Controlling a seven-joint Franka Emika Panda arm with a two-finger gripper.
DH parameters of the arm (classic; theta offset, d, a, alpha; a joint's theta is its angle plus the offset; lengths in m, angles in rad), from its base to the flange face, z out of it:
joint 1: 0 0.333 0 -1.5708
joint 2: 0 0 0 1.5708
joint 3: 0 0.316 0.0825 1.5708
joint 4: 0 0 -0.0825 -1.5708
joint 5: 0 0.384 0 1.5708
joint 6: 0 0 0.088 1.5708
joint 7: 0 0.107 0 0
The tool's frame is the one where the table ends.
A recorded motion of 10 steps. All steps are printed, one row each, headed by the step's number.
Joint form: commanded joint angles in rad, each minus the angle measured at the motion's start. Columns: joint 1, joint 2, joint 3, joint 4, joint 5, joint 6, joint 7.
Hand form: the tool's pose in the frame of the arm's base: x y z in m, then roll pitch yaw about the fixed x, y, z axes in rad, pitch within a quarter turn. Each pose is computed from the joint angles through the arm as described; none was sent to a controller.
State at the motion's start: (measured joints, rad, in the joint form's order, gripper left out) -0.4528 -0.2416 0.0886 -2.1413 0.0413 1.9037 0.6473
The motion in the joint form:
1: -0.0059 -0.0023 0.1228 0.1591 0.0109 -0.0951 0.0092
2: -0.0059 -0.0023 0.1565 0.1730 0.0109 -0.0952 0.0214
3: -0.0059 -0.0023 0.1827 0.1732 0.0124 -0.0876 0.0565
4: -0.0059 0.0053 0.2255 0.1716 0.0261 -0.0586 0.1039
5: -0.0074 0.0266 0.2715 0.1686 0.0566 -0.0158 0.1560
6: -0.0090 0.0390 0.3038 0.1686 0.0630 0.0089 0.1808
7: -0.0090 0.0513 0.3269 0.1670 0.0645 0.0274 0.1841
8: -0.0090 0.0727 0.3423 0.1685 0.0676 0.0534 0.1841
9: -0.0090 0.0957 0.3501 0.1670 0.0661 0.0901 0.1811
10: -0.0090 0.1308 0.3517 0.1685 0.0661 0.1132 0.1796
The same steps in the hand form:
1: 0.4811 -0.1075 0.5734 -3.1011 -0.0513 -0.9199
2: 0.4864 -0.0898 0.5791 -3.0991 -0.0651 -0.8987
3: 0.4900 -0.0760 0.5790 -3.0964 -0.0714 -0.9086
4: 0.4983 -0.0535 0.5758 -3.0769 -0.0779 -0.9178
5: 0.5100 -0.0301 0.5667 -3.0426 -0.0664 -0.9350
6: 0.5163 -0.0145 0.5620 -3.0302 -0.0680 -0.9323
7: 0.5210 -0.0032 0.5563 -3.0260 -0.0689 -0.9141
8: 0.5281 0.0032 0.5490 -3.0153 -0.0669 -0.9011
9: 0.5358 0.0049 0.5408 -3.0011 -0.0716 -0.8926
10: 0.5444 0.0024 0.5269 -2.9977 -0.0565 -0.8907

